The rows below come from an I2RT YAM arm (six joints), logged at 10 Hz.
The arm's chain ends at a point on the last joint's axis. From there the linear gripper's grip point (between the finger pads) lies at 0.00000 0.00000 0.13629 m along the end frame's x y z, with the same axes.
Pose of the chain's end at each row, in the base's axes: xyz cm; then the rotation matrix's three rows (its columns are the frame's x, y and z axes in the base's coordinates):
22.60, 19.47, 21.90; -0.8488, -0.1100, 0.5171; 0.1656, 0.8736, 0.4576; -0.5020, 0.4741, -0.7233
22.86, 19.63, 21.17; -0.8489, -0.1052, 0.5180; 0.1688, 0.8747, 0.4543; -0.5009, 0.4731, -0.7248
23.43, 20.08, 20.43; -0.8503, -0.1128, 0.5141; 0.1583, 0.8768, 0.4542; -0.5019, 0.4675, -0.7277
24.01, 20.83, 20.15; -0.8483, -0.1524, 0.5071; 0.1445, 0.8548, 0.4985; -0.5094, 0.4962, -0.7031
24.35, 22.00, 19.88; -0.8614, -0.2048, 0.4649; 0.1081, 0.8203, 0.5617; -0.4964, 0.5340, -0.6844
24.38, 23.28, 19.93; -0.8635, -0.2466, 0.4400; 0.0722, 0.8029, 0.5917; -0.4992, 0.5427, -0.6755
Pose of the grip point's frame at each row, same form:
29.65, 25.71, 12.04; -0.8488, -0.1100, 0.5171; 0.1656, 0.8736, 0.4576; -0.5020, 0.4741, -0.7233
29.92, 25.82, 11.29; -0.8489, -0.1052, 0.5180; 0.1688, 0.8747, 0.4543; -0.5009, 0.4731, -0.7248
30.44, 26.27, 10.51; -0.8503, -0.1128, 0.5141; 0.1583, 0.8768, 0.4542; -0.5019, 0.4675, -0.7277
30.92, 27.62, 10.57; -0.8483, -0.1524, 0.5071; 0.1445, 0.8548, 0.4985; -0.5094, 0.4962, -0.7031
30.69, 29.66, 10.55; -0.8614, -0.2048, 0.4649; 0.1081, 0.8203, 0.5617; -0.4964, 0.5340, -0.6844
30.38, 31.34, 10.72; -0.8635, -0.2466, 0.4400; 0.0722, 0.8029, 0.5917; -0.4992, 0.5427, -0.6755

